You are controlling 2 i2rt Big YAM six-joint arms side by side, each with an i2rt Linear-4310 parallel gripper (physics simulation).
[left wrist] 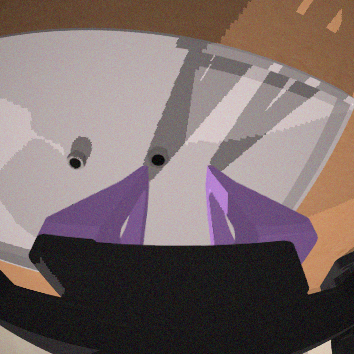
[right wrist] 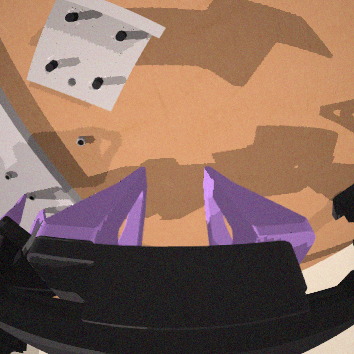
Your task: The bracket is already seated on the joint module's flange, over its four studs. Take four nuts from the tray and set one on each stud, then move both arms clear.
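Frame: origin at the left arm's base, x ahead, y left, z up, level; millimetres.
Seen in the pictures: left gripper, fingertip midpoint: point(left wrist: 176, 174) point(right wrist: 32, 203); right gripper, fingertip midpoint: point(right wrist: 174, 175); left arm's base, origin of the base link: point(left wrist: 347, 265); right arm's base, origin of the base link: point(right wrist: 351, 194).
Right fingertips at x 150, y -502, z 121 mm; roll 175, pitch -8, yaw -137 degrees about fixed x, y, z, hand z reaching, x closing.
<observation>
Offsets run from my right fingertips to a thing's top centre. "spot": to the spot under its first point. Level surfaces: height alone.
The round light-grey tray @(spot: dx +68, dy +158, dz -117 mm) point(left wrist: 100, 75) point(right wrist: 7, 131) holds two small nuts with dark holes. One nut @(dx +58, dy +208, dz -111 mm) point(left wrist: 158, 160) point(right wrist: 31, 197) is just beyond the left finger's tip in the left wrist view; the other nut @(dx +102, dy +194, dz -111 mm) point(left wrist: 75, 162) point(right wrist: 8, 175) is farther left. My left gripper point(left wrist: 176, 174) point(right wrist: 32, 203) is over the tray, its fingers parted and empty. A third nut @(dx +38, dy +89, dz -115 mm) point(right wrist: 81, 142) lies outside the tray. The light-grey bracket point(right wrist: 95, 50) is at the upper left of the right wrist view, with four dark studs sticking up. My right gripper point(right wrist: 174, 175) is open and empty, below and right of the bracket.
The orange-brown table top @(dz -121 mm) point(right wrist: 175, 110) point(left wrist: 320, 220) surrounds the tray and bracket and carries arm shadows. In the right wrist view the left gripper is close beside my right gripper's left side. A dark part point(right wrist: 345, 202) shows at the right edge.
</observation>
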